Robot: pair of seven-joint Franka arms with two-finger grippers.
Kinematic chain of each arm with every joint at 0, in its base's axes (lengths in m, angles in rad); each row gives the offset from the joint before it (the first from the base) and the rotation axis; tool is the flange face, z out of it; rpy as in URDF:
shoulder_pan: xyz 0 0 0.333 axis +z
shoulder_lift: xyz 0 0 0 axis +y
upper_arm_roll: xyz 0 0 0.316 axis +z
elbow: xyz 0.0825 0 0 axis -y
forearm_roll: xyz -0.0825 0 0.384 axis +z
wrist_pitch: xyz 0 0 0 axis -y
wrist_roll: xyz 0.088 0 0 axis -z
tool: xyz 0 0 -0.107 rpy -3.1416 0 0
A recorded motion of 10 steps. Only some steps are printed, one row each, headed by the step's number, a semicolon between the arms.
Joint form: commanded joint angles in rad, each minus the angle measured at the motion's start. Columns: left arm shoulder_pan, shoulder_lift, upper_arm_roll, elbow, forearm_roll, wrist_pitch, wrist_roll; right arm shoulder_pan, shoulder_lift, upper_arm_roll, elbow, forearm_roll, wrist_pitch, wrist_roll.
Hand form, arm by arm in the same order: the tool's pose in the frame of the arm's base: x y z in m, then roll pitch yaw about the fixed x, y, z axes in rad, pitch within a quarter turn. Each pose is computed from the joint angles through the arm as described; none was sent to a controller.
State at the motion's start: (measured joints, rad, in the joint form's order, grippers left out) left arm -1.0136 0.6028 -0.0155 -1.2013 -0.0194 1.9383 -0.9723; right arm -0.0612 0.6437 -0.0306 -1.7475 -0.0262 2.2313 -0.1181
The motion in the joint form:
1: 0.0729 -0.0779 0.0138 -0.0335 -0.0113 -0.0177 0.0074; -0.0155 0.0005 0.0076 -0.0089 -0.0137 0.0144 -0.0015
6: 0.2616 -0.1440 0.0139 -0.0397 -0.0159 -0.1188 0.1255; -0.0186 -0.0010 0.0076 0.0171 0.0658 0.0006 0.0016
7: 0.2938 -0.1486 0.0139 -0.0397 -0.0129 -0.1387 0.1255; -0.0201 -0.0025 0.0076 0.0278 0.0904 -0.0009 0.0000
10: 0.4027 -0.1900 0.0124 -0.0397 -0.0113 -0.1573 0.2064; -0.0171 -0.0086 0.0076 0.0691 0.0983 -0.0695 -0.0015
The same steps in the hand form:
1: 0.4255 -0.5888 0.4826 2.9915 -0.0657 0.0359; 0.6431 -0.0645 0.1893 3.1193 0.1592 0.0490
6: 0.5127 -0.4847 0.5165 3.0282 -0.0523 0.1030; 0.6505 -0.0647 0.1995 -3.1113 0.1385 -0.0071
7: 0.5260 -0.4660 0.5178 3.0417 -0.0444 0.1335; 0.6541 -0.0653 0.2047 -3.0946 0.1261 -0.0222
10: 0.5649 -0.4009 0.5448 3.0303 -0.0693 0.1606; 0.6605 -0.0628 0.2206 -3.0837 0.1462 -0.0187

